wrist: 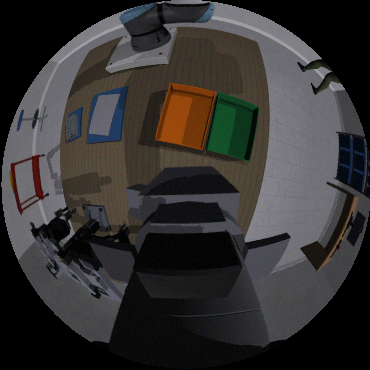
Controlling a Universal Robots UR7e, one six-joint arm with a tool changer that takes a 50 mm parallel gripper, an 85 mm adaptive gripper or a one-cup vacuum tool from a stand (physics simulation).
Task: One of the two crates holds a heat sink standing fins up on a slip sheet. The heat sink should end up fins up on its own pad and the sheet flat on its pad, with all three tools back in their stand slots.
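Places are measured from the arm's base along level axes (x ahead, y left, z up), in centimetres.
Where they show: arm's base at its link origin: point(150, 40).
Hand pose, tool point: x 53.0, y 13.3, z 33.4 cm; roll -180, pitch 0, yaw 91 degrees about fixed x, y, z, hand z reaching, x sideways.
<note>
Things, the pixels of their top centre, and the offset from my tool point. "spot": a spot on its surface instead.
- grey heat sink at its top centre: point(69, 126) dx -21.4, dy -49.1, dz -34.1 cm
- small blue pad at a spot on its surface: point(80, 119) spot: dx -23.4, dy -44.5, dz -37.5 cm
- pale slip sheet at its top centre: point(102, 113) dx -22.0, dy -30.9, dz -36.9 cm
- larger blue pad at a spot on its surface: point(116, 127) spot: dx -15.1, dy -24.1, dz -37.1 cm
- orange crate at its top centre: point(185, 112) dx -16.5, dy -0.8, dz -33.8 cm
- green crate at its top centre: point(235, 125) dx -13.4, dy +13.5, dz -33.8 cm
- grey plate at a spot on its surface: point(96, 217) spot: dx +19.9, dy -40.7, dz -36.8 cm
The grey heat sink point(73, 125), with its ribbed side up, sits on the small blue pad point(80, 119) at the left of the table. The pale slip sheet point(104, 116) lies flat on the larger blue pad point(116, 127) beside it. The orange crate point(185, 117) and the green crate point(231, 127) stand side by side, and no object shows in either. Dark tool hardware point(188, 250) at my wrist fills the lower middle. No separate fingertips can be made out, and no held object shows. Black tools point(82, 240) stand at the lower left, partly overlapping; I cannot tell how many slots are filled.
The robot's base point(150, 40) stands on a light plate point(117, 63) at the far edge of the table. A grey plate point(96, 217) lies near the tools. A red frame point(38, 176) stands beyond the left edge. A person's legs point(324, 82) show at the upper right.
</note>
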